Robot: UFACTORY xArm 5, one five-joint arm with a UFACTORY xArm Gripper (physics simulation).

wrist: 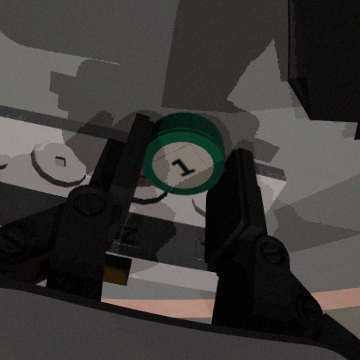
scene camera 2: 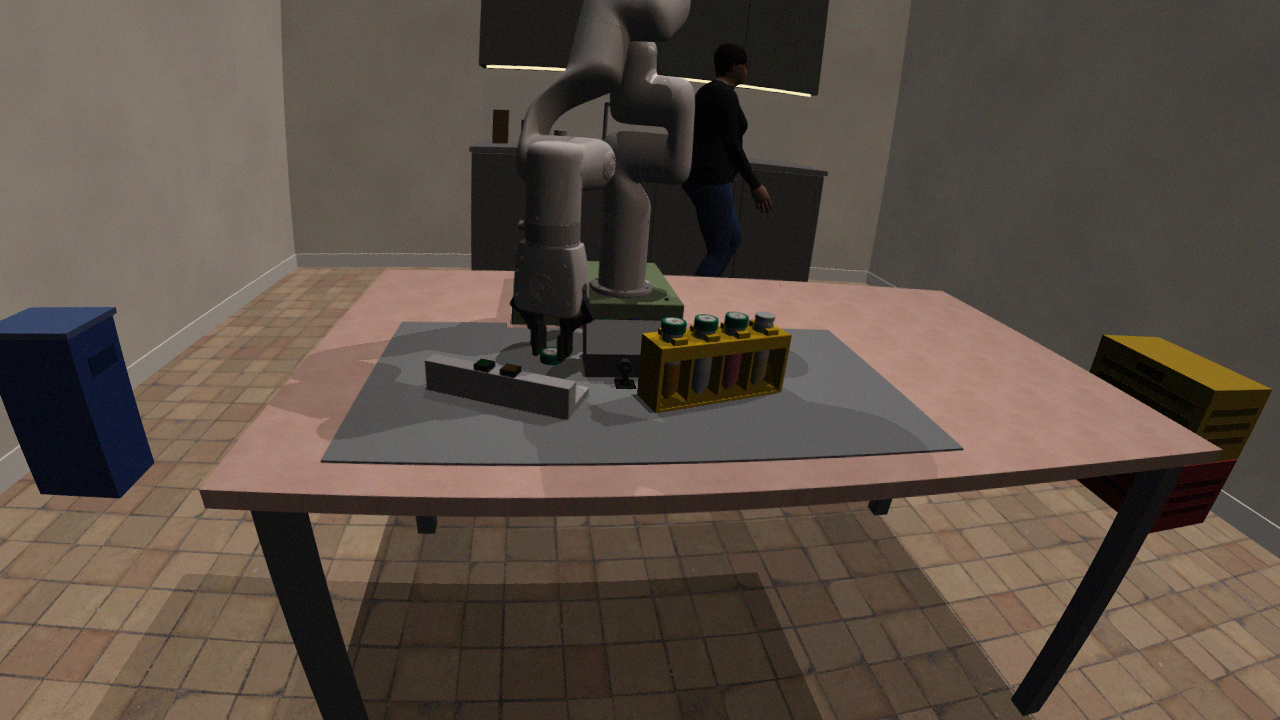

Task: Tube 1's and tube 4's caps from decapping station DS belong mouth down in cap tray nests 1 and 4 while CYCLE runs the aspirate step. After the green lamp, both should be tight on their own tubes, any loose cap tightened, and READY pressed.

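Where they show: gripper, fingertip midpoint: (wrist: 182, 157) (scene camera 2: 551, 355); arm's base, origin of the base link: (scene camera 2: 621, 288).
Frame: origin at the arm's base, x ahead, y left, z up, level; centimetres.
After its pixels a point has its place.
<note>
My gripper (scene camera 2: 551, 351) {x 35.1, y -13.9, z -0.2 cm} (wrist: 182, 157) {x 35.1, y -13.9, z -0.2 cm} is shut on a green cap (scene camera 2: 550, 356) {x 36.7, y -14.1, z 0.3 cm} (wrist: 182, 167) {x 35.1, y -13.9, z 0.4 cm} with a pale top marked 1, its marked face toward the wrist camera. It holds the cap above the near end of the pale cap tray (scene camera 2: 501, 387) {x 43.5, y -20.7, z -1.4 cm} (wrist: 17, 145) {x 35.3, y -24.3, z -3.1 cm}. In the wrist view a round nest (wrist: 59, 162) {x 37.1, y -22.2, z -3.4 cm} shows at left; the nests by the label 2 and further right are partly hidden by cap and fingers. The yellow rack (scene camera 2: 648, 371) {x 42.2, y -0.6, z 0.7 cm} holds tubes; three have green caps (scene camera 2: 674, 326) {x 43.1, y 2.2, z 7.7 cm} (scene camera 2: 706, 323) {x 41.5, y 7.0, z 7.7 cm} (scene camera 2: 736, 320) {x 39.8, y 11.8, z 7.7 cm}, and the rightmost has a pale grey top (scene camera 2: 764, 320) {x 38.0, y 16.7, z 7.2 cm}.
A grey box (scene camera 2: 611, 336) {x 32.4, y -5.0, z 1.9 cm} stands between tray and rack, with a small black part (scene camera 2: 624, 368) {x 36.1, y -3.1, z -1.7 cm} before it. Small dark green (scene camera 2: 484, 364) {x 41.8, y -23.1, z 1.1 cm} and amber (scene camera 2: 510, 368) {x 42.9, y -19.5, z 1.1 cm} blocks show at the tray. A grey mat (scene camera 2: 716, 438) {x 52.1, y 7.3, z -4.2 cm} lies beneath. A person (scene camera 2: 716, 134) stands behind the table.
</note>
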